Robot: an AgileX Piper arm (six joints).
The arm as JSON. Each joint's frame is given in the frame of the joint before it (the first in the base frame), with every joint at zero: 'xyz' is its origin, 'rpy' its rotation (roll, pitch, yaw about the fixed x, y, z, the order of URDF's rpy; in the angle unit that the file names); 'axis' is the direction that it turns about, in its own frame. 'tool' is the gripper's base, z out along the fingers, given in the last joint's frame.
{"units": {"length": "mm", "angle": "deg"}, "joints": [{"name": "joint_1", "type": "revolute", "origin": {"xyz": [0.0, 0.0, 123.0], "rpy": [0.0, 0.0, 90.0]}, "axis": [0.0, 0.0, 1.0]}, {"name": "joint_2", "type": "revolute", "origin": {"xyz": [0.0, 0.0, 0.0], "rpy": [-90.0, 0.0, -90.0]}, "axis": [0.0, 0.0, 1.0]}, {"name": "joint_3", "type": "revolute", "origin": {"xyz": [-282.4, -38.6, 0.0], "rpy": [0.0, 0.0, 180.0]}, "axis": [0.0, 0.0, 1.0]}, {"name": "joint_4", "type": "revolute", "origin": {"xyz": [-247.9, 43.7, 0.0], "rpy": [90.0, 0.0, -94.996]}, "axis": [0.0, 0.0, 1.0]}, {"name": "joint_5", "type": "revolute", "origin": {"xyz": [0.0, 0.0, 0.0], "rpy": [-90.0, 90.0, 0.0]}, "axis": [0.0, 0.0, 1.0]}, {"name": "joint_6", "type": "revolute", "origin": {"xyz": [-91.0, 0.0, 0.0], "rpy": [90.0, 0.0, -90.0]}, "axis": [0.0, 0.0, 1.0]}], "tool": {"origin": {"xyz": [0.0, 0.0, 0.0], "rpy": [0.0, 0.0, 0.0]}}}
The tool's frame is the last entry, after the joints.
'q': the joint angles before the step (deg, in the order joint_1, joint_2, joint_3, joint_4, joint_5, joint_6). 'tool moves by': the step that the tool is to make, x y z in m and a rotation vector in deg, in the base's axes. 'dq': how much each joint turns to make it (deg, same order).
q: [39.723 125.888 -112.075 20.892 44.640 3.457]
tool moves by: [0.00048 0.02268 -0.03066 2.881 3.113 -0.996]
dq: [1.617 4.836 -1.491 4.029 -3.325 0.808]
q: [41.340 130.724 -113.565 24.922 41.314 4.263]
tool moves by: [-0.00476 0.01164 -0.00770 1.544 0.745 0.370]
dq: [1.177 1.341 -0.454 2.030 -1.414 -0.326]
